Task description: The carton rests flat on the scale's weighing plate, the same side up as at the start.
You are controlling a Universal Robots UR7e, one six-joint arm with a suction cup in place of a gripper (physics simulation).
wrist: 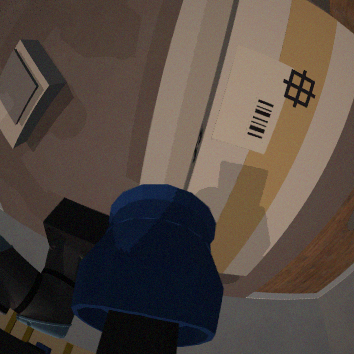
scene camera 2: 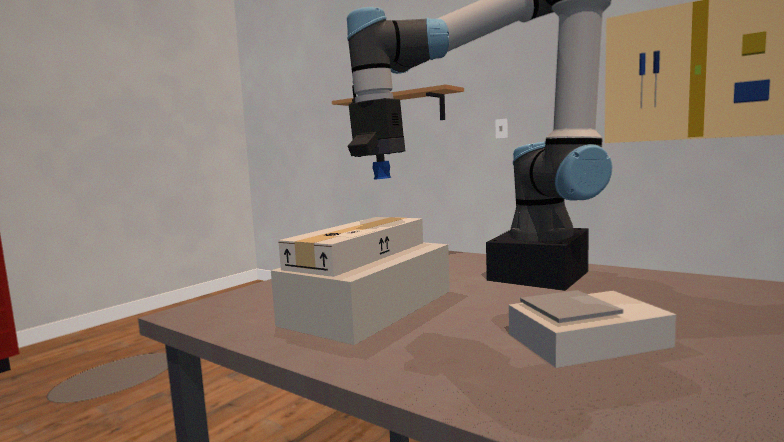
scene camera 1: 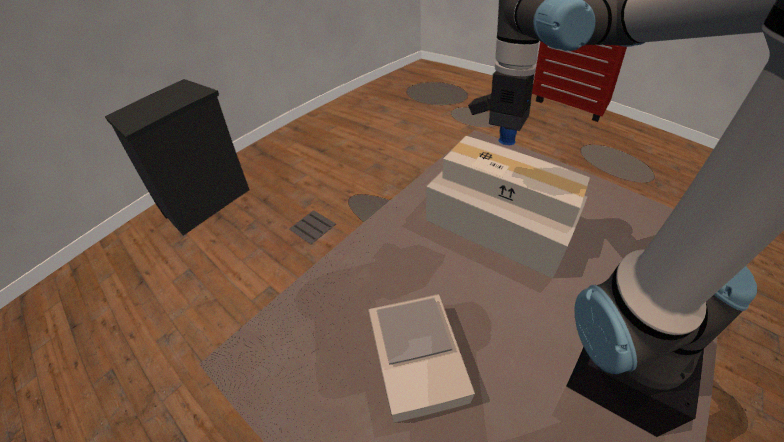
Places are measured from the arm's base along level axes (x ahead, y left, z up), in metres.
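Pixels of known places: end effector, tool point: (wrist: 160, 231) (scene camera 2: 382, 178) (scene camera 1: 507, 141); arm's base, origin of the base link: (wrist: 75, 257) (scene camera 2: 541, 235).
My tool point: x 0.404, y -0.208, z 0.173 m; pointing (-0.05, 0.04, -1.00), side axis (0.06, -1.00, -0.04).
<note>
Ahead of a thing's pixels: the offset from my tool point to its top centre. Level surfaces: height alone.
The white carton {dy -0.081, dx -0.017, dz -0.107 m} (scene camera 1: 527, 189) (scene camera 2: 359, 249) (wrist: 240, 150) with a tan tape strip, a label and up arrows lies flat on a pale block {dy -0.058, dx -0.015, dz -0.167 m} (scene camera 1: 494, 236) (scene camera 2: 318, 307) (wrist: 160, 100). The scale {dy +0.384, dx -0.020, dz -0.211 m} (scene camera 1: 430, 387) (scene camera 2: 609, 343) (wrist: 37, 112) stands apart on the table, its grey weighing plate {dy +0.359, dx +0.006, dz -0.211 m} (scene camera 1: 411, 329) (scene camera 2: 570, 305) (wrist: 17, 85) bare. My blue suction cup (scene camera 1: 507, 141) (scene camera 2: 381, 176) (wrist: 162, 200) points down above the carton, with a gap between them in the scene camera 2 view. It holds nothing and is open.
The arm's black base (scene camera 1: 631, 392) (scene camera 2: 535, 260) stands on the table {dz -0.280 m} (scene camera 1: 521, 373) (scene camera 2: 417, 395). A black cabinet (scene camera 1: 181, 164) and a red drawer cabinet (scene camera 1: 576, 76) stand on the floor. A wooden shelf (scene camera 2: 428, 92) and a tool board (scene camera 2: 647, 32) are on the wall.
</note>
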